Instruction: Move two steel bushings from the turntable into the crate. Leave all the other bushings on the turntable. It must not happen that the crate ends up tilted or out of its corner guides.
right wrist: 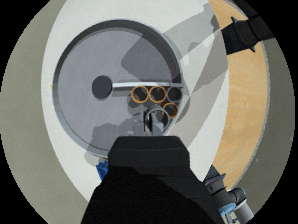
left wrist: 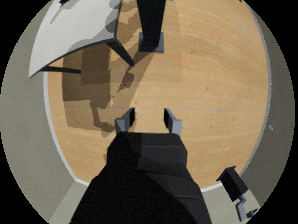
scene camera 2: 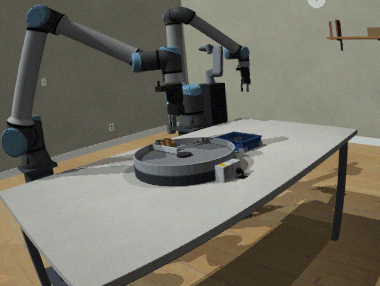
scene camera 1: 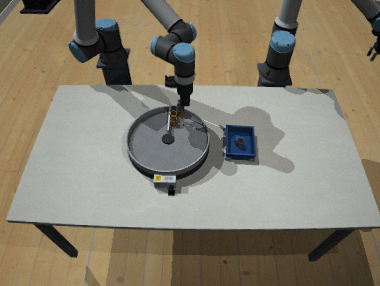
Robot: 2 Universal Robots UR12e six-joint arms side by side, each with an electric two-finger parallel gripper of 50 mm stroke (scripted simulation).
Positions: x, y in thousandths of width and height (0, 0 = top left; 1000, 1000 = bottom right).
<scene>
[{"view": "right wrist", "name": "my right gripper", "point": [495, 525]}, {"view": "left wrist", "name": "my left gripper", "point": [502, 507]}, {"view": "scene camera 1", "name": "blue crate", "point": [614, 463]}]
</scene>
